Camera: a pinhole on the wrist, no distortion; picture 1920 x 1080 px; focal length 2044.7 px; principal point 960.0 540.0 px. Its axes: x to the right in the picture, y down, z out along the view. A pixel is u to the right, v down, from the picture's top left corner.
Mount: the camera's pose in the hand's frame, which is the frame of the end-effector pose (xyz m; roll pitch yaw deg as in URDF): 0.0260 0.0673 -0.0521 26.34 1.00 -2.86
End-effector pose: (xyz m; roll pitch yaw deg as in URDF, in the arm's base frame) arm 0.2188 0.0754 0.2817 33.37 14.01 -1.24
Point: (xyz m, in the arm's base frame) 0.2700 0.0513 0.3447
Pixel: 1098 775
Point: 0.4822 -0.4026 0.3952
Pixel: 1754 142
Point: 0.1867 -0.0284 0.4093
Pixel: 193 598
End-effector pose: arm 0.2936 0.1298 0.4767 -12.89 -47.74 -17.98
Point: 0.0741 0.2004 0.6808
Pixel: 801 716
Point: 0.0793 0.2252 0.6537
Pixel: 658 840
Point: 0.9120 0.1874 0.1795
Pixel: behind the camera
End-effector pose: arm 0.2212 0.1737 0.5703 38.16 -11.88 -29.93
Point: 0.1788 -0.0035 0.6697
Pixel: 1326 301
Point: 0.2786 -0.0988 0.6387
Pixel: outside the picture
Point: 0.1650 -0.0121 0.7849
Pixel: 1328 946
